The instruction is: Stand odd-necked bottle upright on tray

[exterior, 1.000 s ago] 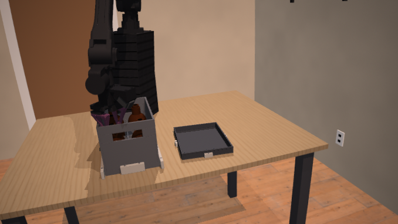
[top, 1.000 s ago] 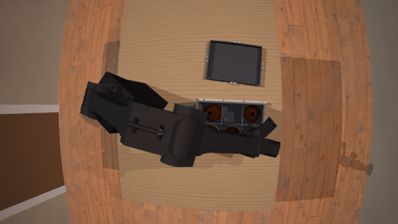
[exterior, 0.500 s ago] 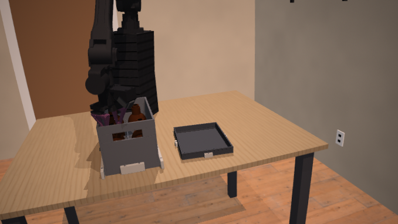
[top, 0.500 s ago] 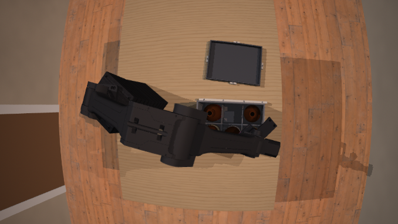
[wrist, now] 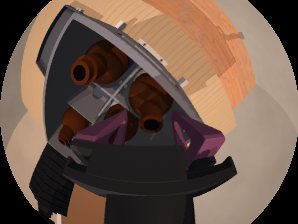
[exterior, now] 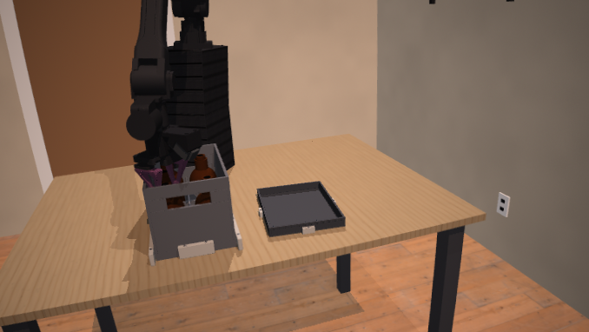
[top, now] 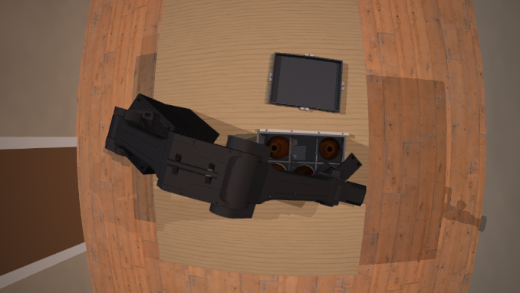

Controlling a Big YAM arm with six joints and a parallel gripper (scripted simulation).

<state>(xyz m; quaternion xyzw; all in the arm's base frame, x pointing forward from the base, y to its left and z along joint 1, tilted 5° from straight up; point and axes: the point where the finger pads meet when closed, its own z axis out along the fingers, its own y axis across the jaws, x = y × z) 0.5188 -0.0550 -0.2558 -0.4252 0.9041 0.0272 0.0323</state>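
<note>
Now: hand 9 cm past the grey crate, 7 cm above it and 4 cm to the right of it. Also, from my hand: dark tray 32 cm to the left, 14 cm below, 12 cm behind.
</note>
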